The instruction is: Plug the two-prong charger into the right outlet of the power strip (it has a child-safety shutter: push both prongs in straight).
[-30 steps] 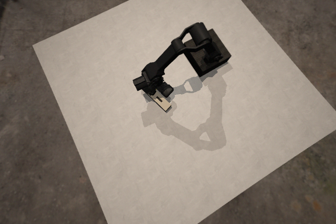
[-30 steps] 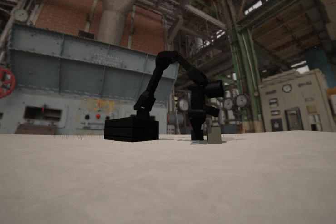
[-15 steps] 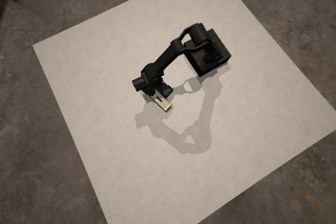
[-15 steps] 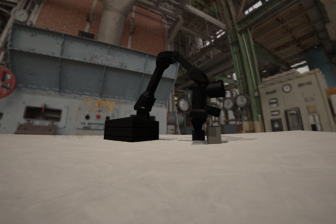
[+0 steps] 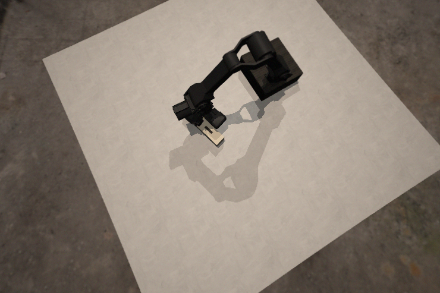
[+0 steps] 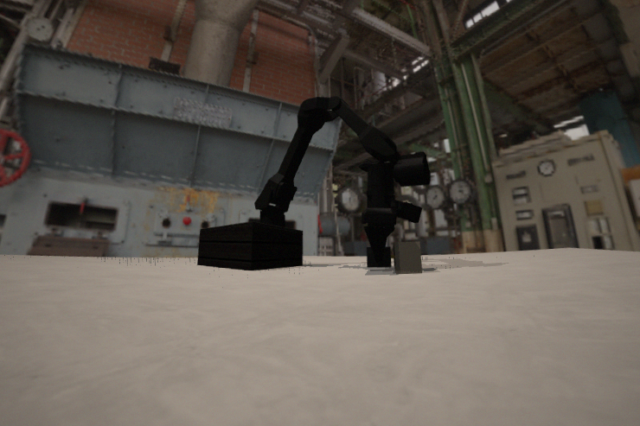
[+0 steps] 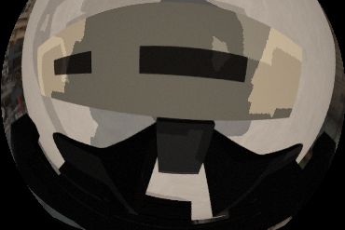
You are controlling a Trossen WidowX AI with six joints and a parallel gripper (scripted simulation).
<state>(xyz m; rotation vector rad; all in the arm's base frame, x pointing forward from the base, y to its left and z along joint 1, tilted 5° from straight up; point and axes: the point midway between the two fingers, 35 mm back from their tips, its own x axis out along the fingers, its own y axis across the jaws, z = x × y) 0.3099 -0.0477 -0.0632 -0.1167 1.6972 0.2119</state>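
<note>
The black two-prong charger lies 20 mm ahead of my gripper tip and 10 mm above it.
</note>
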